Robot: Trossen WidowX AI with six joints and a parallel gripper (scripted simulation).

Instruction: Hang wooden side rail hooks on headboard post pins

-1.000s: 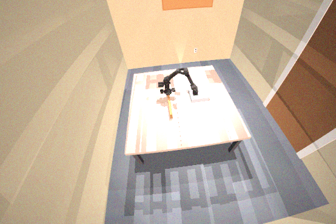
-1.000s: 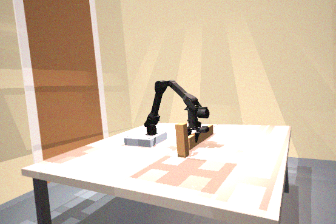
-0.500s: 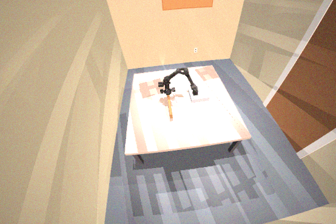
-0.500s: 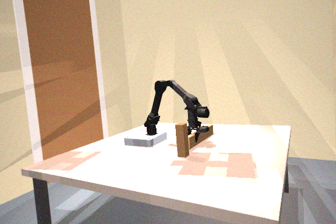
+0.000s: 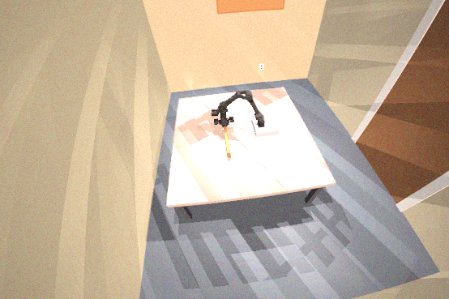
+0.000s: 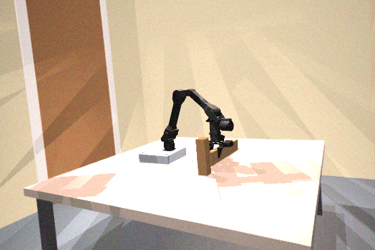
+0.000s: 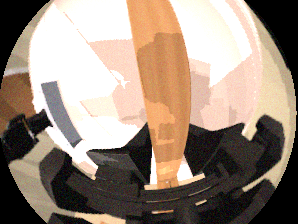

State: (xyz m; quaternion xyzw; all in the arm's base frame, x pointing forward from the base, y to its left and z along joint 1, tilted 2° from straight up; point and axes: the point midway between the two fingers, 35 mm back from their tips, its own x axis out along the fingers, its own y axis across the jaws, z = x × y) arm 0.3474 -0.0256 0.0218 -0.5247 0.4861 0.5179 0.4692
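Right now the wooden headboard post is 160 mm to the right of my gripper tip, 50 mm above it and 20 mm ahead of it.
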